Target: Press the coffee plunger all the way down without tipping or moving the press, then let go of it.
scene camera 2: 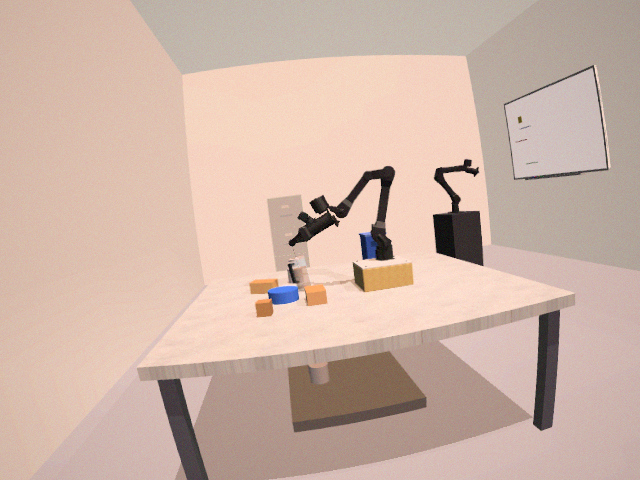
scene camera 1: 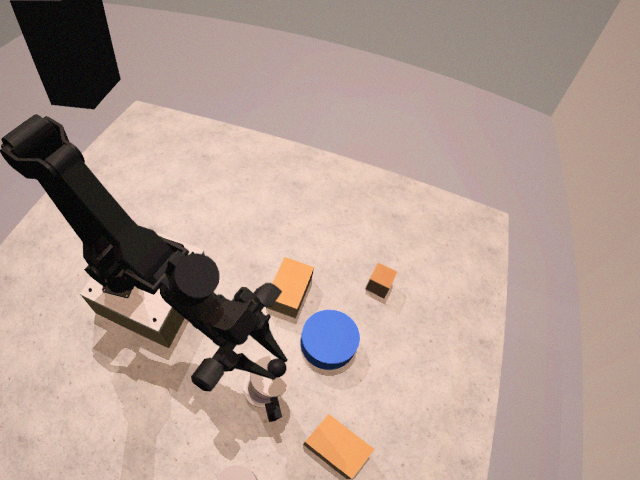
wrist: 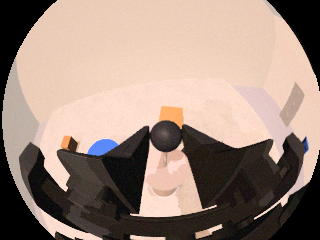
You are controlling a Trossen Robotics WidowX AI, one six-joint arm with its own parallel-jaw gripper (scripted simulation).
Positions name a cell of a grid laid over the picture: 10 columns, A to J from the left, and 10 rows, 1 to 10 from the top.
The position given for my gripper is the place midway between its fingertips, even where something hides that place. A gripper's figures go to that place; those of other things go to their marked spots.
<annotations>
My gripper (scene camera 1: E8): 61 cm from the lens. A coffee press (scene camera 1: E9) is 67 cm from the lens. An orange block (scene camera 1: E6): 86 cm from the lens. A blue disc (scene camera 1: F8): 81 cm from the lens. The marked spots on the coffee press and the blue disc are 21 cm apart.
</annotations>
